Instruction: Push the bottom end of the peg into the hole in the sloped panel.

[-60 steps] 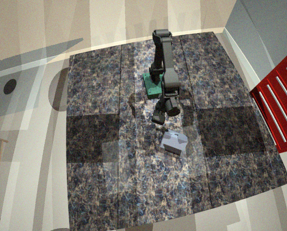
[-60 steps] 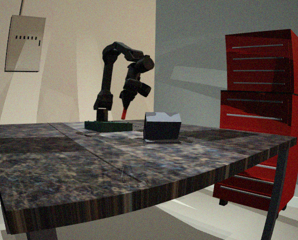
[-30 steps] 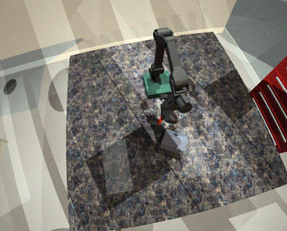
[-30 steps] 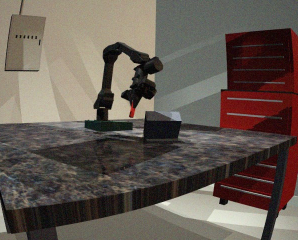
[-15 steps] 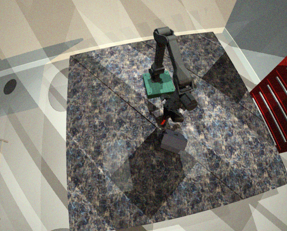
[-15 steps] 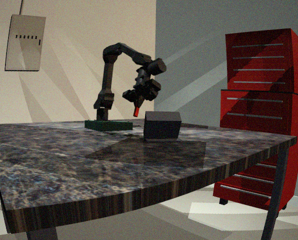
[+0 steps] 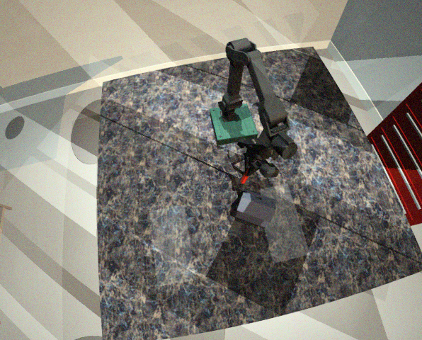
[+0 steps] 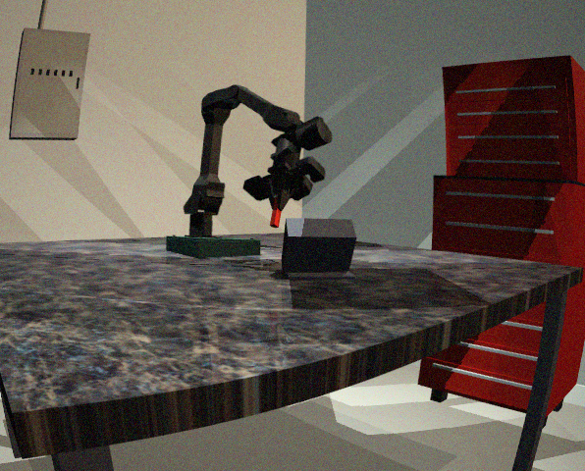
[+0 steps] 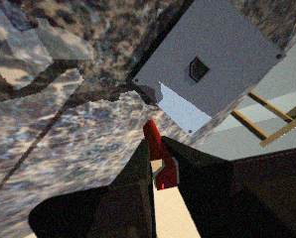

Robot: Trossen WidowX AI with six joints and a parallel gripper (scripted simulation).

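My gripper tip is now 10 cm short of the sloped panel, 7 cm above it and 1 cm to the right of it. Round my gripper tip: red peg (1 cm to the left, 1 cm above).
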